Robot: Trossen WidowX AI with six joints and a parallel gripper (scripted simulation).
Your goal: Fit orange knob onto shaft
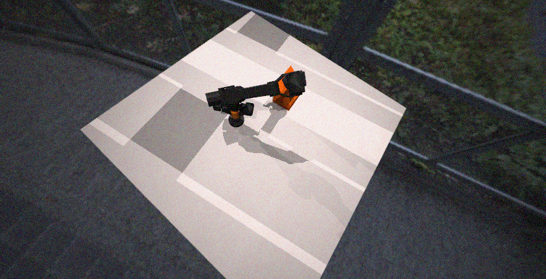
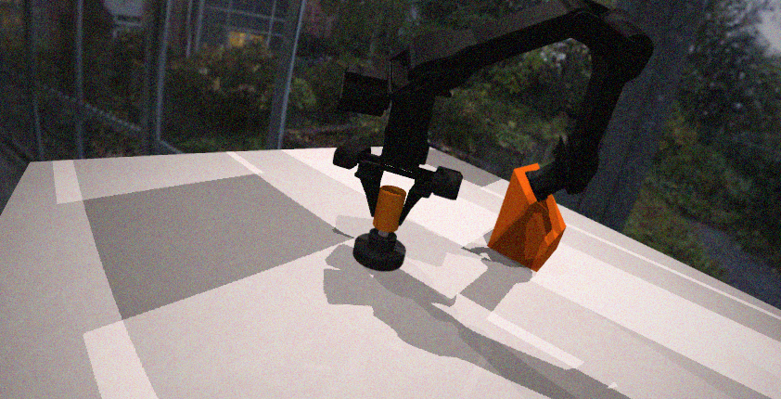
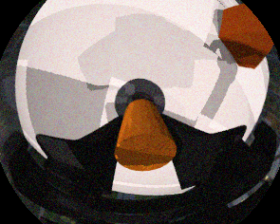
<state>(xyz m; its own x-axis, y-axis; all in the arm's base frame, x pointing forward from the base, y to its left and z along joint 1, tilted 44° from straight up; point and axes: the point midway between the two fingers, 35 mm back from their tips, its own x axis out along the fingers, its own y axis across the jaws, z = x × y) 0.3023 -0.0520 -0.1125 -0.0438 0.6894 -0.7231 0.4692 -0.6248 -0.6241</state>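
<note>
Right now the pedestal is 4 cm below my gripper tip. The rest, counted from my gripper tip: orange knob (3 cm above).
</note>
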